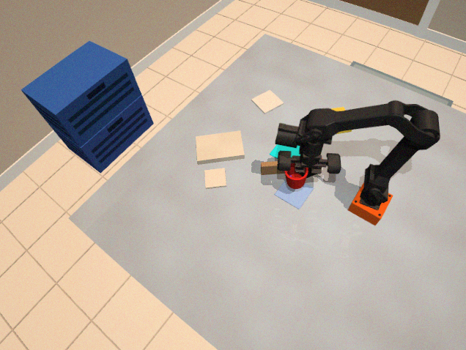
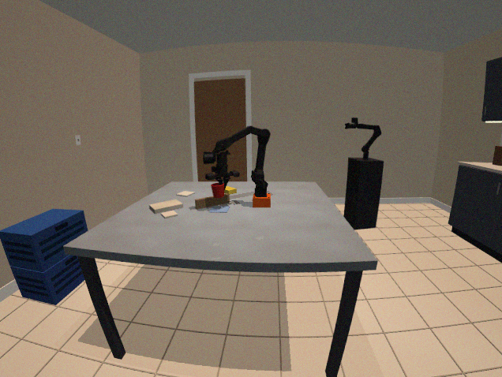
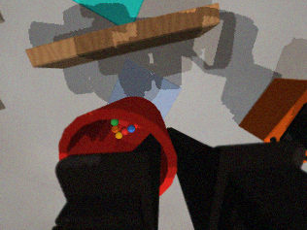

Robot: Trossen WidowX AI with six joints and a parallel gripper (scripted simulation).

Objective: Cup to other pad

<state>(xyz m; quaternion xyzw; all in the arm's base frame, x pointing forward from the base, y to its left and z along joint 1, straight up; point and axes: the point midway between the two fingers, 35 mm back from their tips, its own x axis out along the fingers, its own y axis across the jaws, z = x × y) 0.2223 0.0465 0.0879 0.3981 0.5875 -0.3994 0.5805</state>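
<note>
Now: the cyan pad 15 cm to the right of my gripper tip, 12 cm below it and 11 cm ahead of it. Also, from my gripper tip: wooden bar (10 cm below, 7 cm to the right, 7 cm ahead); red cup (3 cm ahead, 1 cm to the left); pale blue pad (12 cm below, 3 cm ahead).
</note>
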